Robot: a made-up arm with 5 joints. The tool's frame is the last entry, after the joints. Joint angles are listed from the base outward.
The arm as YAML. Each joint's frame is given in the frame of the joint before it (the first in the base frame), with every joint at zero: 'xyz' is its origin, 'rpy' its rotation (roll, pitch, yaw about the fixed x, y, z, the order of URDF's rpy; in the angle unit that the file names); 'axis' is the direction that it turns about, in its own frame. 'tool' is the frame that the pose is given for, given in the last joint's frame.
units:
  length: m
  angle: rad
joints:
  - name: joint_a
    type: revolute
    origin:
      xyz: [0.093, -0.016, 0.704]
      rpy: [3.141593, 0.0, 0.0]
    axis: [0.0, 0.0, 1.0]
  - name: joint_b
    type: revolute
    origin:
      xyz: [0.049, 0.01, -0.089]
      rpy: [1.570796, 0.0, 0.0]
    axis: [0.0, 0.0, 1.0]
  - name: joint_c
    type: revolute
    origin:
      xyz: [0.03, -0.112, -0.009]
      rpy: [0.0, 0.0, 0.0]
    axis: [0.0, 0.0, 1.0]
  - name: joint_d
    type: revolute
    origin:
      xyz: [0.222, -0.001, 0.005]
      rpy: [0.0, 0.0, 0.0]
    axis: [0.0, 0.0, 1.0]
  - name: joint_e
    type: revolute
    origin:
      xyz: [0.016, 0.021, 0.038]
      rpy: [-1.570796, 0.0, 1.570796]
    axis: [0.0, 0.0, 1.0]
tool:
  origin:
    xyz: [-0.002, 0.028, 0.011]
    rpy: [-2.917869, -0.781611, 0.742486]
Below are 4 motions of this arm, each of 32 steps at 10 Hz.
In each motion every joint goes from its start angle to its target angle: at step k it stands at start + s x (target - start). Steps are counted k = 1, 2, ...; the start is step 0. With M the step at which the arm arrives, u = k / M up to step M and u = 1 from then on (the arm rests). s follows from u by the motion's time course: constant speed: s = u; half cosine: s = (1 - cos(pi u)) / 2; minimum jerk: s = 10 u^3 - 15 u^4 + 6 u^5.
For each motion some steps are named. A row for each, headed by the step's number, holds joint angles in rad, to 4 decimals.
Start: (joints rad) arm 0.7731 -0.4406 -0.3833 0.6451 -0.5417
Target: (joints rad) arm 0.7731 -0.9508 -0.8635 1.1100 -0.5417
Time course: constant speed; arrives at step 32
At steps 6, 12, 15, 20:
6: 0.7731 -0.5363 -0.4733 0.7323 -0.5417
12: 0.7731 -0.6319 -0.5634 0.8194 -0.5417
15: 0.7731 -0.6798 -0.6084 0.8630 -0.5417
20: 0.7731 -0.7595 -0.6834 0.9357 -0.5417

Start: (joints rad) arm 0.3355 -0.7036 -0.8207 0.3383 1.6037
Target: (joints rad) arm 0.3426 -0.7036 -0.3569 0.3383 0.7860
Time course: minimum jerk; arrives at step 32
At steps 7, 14, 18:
7: 0.3360 -0.7036 -0.7867 0.3383 1.5437
14: 0.3382 -0.7036 -0.6426 0.3383 1.2897
18: 0.3399 -0.7036 -0.5350 0.3383 1.1000

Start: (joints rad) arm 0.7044 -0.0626 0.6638 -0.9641 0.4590
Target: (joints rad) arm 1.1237 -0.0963 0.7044 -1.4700 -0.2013
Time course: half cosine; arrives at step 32
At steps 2, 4, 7, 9, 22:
2: 0.7084 -0.0629 0.6642 -0.9690 0.4527
4: 0.7204 -0.0639 0.6653 -0.9834 0.4339
7: 0.7520 -0.0664 0.6684 -1.0215 0.3841
9: 0.7810 -0.0688 0.6712 -1.0566 0.3383
22: 1.0305 -0.0888 0.6954 -1.3576 -0.0546

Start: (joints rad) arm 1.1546 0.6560 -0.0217 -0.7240 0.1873
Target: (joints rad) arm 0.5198 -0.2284 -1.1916 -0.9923 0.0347
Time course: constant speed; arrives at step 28
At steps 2, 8, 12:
2: 1.1093 0.5928 -0.1053 -0.7432 0.1764
8: 0.9732 0.4033 -0.3560 -0.8007 0.1437
12: 0.8825 0.2770 -0.5231 -0.8390 0.1219

